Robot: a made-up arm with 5 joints.
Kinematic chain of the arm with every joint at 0, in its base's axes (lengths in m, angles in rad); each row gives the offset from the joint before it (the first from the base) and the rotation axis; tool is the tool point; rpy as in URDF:
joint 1: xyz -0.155 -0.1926 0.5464 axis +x
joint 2: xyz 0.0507 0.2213 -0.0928 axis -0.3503 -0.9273 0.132
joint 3: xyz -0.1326 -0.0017 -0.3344 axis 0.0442 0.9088 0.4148
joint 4: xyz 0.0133 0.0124 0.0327 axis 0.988 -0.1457 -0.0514
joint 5: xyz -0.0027 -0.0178 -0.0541 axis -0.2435 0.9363 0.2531
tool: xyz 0.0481 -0.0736 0.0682 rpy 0 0 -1.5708
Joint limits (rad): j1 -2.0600..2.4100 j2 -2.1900..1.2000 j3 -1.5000..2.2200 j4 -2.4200..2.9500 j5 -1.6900..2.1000
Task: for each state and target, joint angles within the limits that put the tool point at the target. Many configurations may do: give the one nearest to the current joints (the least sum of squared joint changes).
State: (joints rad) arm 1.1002 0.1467 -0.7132 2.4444 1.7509
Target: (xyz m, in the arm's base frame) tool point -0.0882 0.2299 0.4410
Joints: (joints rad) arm 0.6041 0.1699 -0.4199 2.1698 1.7320
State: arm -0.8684 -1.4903 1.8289 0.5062 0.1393
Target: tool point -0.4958 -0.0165 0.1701
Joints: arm -0.5817 -1.1161 1.6302 0.2222 0.0852
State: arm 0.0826 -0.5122 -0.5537 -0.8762 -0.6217
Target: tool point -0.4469 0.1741 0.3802
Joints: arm 0.4373 -0.3209 -1.2943 -0.9557 -0.9651
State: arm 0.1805 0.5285 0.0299 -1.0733 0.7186
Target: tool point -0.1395 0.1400 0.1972
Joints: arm 0.3392 -0.0987 0.5001 -0.9094 0.9135
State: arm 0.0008 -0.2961 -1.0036 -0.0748 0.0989
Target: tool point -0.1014 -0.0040 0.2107
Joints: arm 0.2534 0.3538 -0.6457 0.2250 0.3206
